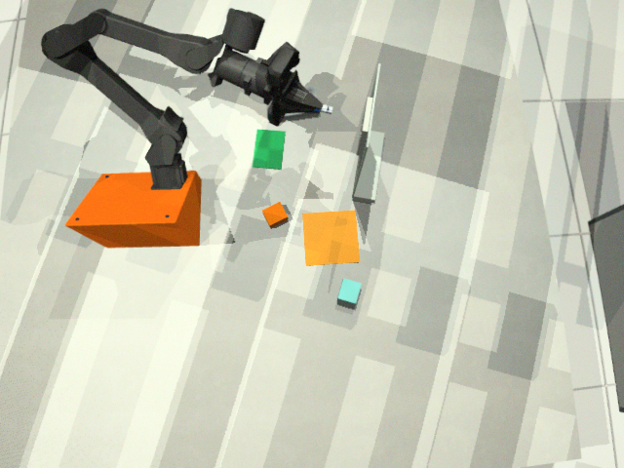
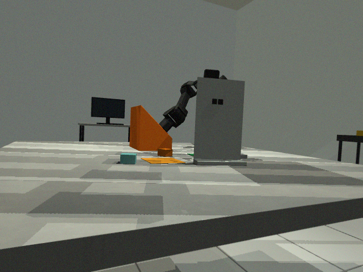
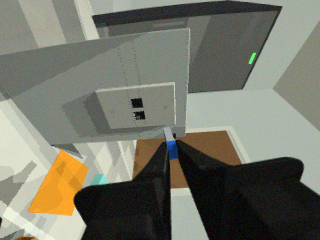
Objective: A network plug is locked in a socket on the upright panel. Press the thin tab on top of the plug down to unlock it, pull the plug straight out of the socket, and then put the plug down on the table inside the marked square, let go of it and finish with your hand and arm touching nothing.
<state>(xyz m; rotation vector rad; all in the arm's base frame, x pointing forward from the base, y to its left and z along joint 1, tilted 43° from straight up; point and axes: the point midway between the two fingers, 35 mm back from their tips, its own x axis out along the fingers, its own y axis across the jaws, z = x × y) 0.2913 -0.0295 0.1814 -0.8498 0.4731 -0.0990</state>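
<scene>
My gripper tip is 25 cm above the orange marked square, 18 cm to the left of it and 3 cm short of it. From my gripper tip the other things lie so: flat green patch 25 cm below, 12 cm behind, 3 cm to the left; network plug 1 cm ahead; grey panel 12 cm below, 10 cm ahead, 1 cm to the right.
</scene>
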